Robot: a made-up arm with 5 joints. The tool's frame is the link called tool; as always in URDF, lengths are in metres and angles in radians.
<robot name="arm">
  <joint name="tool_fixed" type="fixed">
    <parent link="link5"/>
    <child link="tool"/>
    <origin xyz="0.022 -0.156 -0.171" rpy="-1.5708 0 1.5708"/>
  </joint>
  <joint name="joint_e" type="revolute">
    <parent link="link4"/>
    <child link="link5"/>
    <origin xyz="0.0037 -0.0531 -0.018" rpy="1.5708 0 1.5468"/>
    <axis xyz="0 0 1"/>
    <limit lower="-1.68" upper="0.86"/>
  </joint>
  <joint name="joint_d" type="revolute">
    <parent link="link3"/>
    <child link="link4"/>
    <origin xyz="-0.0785 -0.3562 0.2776" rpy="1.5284 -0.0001 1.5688"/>
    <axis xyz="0 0 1"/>
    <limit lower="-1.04" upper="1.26"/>
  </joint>
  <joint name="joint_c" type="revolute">
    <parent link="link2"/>
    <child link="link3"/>
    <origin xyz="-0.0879 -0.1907 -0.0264" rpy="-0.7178 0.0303 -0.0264"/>
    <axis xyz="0 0 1"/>
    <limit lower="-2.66" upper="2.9"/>
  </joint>
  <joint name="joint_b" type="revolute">
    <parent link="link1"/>
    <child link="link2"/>
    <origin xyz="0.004 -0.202 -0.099" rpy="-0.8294 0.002 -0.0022"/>
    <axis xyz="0 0 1"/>
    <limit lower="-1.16" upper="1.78"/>
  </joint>
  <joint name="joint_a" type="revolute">
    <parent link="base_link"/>
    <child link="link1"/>
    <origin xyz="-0.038 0.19 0.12" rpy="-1.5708 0 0"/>
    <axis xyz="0 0 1"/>
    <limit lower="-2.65" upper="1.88"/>
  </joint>
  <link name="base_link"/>
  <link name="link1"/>
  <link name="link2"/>
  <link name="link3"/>
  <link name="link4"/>
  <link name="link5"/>
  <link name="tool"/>
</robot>
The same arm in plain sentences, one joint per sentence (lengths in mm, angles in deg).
The arm has five revolute joints in a row. What follows holds with every joint at zero, and every direction is one of the base frame's.
Joint 1 is mounted 38.0 mm along -x and 190.0 mm along +y and 120.0 mm along +z from the base frame's origin and rotates about +y, from -151.83 to 107.72 deg.
Joint 2 is mounted 4.0 mm along +x and 99.0 mm along -y and 202.0 mm along +z from joint 1 and rotates about the direction (0.003, 0.675318, -0.73752), from -66.46 to 101.99 deg.
Joint 3 is mounted 88.0 mm along -x and 123.0 mm along +y and 148.1 mm along +z from joint 2 and rotates about the direction (0.042401, 0.0239, -0.998815), from -152.41 to 166.16 deg.
Joint 4 is mounted 65.9 mm along -x and 363.0 mm along +y and 272.0 mm along -z from joint 3 and rotates about +x, from -59.59 to 72.19 deg.
Joint 5 is mounted 18.0 mm along -x and 5.0 mm along -y and 53.0 mm along +z from joint 4 and rotates about -y, from -96.26 to 49.27 deg.
The tool frame, which is the frame that the pose is given for, is mounted 156.0 mm along -x and 171.0 mm along +y and 22.0 mm along -z from joint 5; its axes are the base frame's turned by roll 0.00, pitch 0.00 and yaw 0.00 deg (as in URDF: about the fixed x, then y, then z).

